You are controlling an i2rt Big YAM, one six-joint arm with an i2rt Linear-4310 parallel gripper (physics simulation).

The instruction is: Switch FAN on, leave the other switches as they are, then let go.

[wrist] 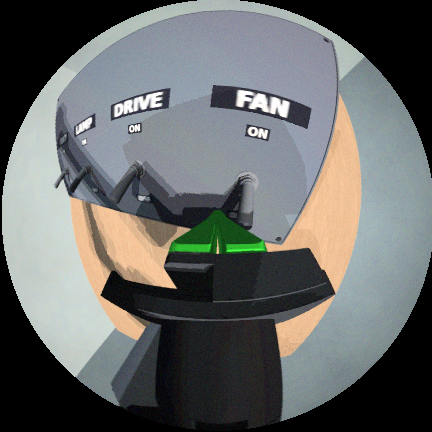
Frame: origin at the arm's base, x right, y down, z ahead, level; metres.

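Seen in the pictures: gripper, fingertip midpoint: (217,214).
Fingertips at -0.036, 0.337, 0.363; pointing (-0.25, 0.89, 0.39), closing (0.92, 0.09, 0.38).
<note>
A point is followed by its place in that frame, as x, y, z.
A grey panel (225,55) {-0.077, 0.275, 0.496} stands in the upper part of the wrist view. The FAN switch (247,202) {-0.018, 0.301, 0.387} is a grey toggle lever under the labels FAN and ON; it points down, away from ON. My gripper (217,214) {-0.036, 0.337, 0.363} is shut and empty. Its green fingertips are just left of the FAN lever's lower end in the view; whether they touch it I cannot tell. The DRIVE switch (126,183) {-0.130, 0.307, 0.362} to the left also points down, as does the LAMP switch (81,179) {-0.247, 0.311, 0.336} farther left. Part of the FAN switch's lower label is hidden behind the fingers.
Another lever (61,178) {-0.364, 0.311, 0.310} is at the panel's far left edge, its label hard to read. A light wooden table top (345,165) {0.181, 0.422, 0.562} lies beneath and beside the panel. Shadows of the gripper and levers fall on the panel.
</note>
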